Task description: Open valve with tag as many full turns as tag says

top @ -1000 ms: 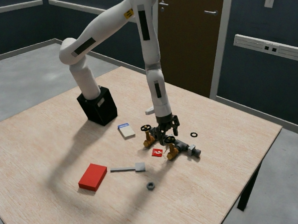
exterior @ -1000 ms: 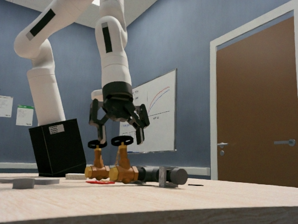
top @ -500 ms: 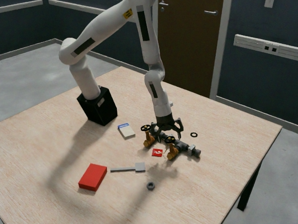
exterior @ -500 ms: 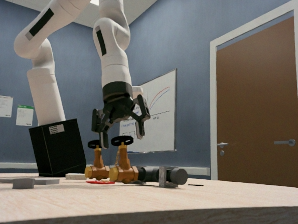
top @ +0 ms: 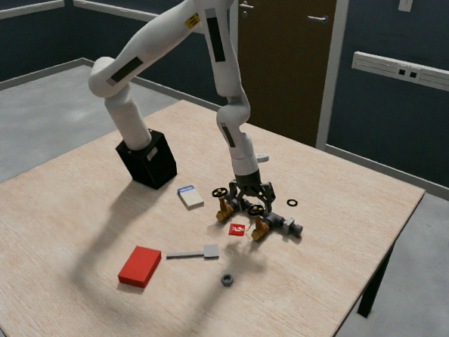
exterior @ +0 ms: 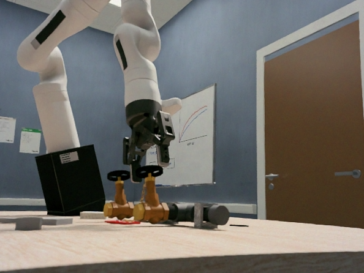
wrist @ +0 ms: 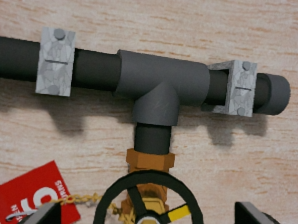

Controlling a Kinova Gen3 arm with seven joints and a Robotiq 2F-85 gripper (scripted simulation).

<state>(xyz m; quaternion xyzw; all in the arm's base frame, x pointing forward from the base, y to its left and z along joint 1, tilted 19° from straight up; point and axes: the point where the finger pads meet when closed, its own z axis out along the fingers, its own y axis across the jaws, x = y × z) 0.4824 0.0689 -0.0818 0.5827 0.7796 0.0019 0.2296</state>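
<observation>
Now: hand 100 mm above the red tag, 60 mm past it and 30 mm to the left of it. Round my hand: red block: 350 mm to the right, 130 mm behind, 80 mm below; white card box: 290 mm behind, 90 mm below, 30 mm to the right; grey t-shaped tool: 190 mm to the right, 90 mm below, 60 mm behind.
</observation>
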